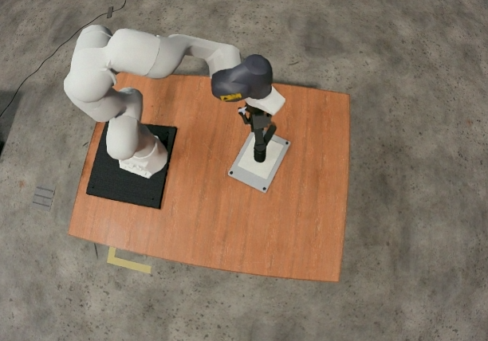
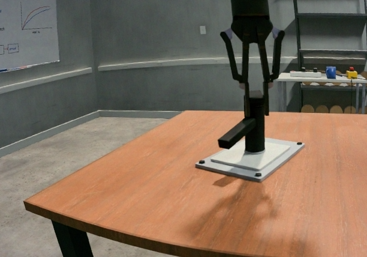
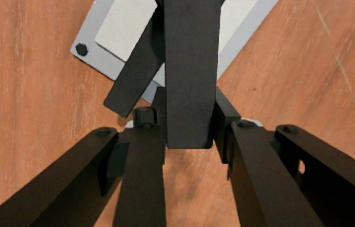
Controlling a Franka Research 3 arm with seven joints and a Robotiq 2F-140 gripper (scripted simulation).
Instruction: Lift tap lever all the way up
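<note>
The lever is 1 cm ahead of my hand and 3 cm to the right of it. From my hand the other things lie so: black tap (2 cm ahead, 5 cm to the right, 4 cm below).
</note>
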